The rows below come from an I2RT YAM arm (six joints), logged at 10 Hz.
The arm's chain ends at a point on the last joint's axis. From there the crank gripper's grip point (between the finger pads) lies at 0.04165 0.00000 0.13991 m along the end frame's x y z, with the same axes.
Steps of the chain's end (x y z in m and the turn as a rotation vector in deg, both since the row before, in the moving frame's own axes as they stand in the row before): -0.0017, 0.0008, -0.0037, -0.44, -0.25, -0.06; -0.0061, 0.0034, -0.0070, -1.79, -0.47, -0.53; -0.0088, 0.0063, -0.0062, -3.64, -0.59, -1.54; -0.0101, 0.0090, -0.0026, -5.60, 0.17, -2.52
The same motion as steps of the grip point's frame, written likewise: -0.0023, 0.0018, -0.0035, -0.44, -0.25, -0.06; -0.0072, 0.0074, -0.0067, -1.79, -0.47, -0.53; -0.0101, 0.0141, -0.0060, -3.64, -0.59, -1.54; -0.0094, 0.0208, -0.0033, -5.60, 0.17, -2.52
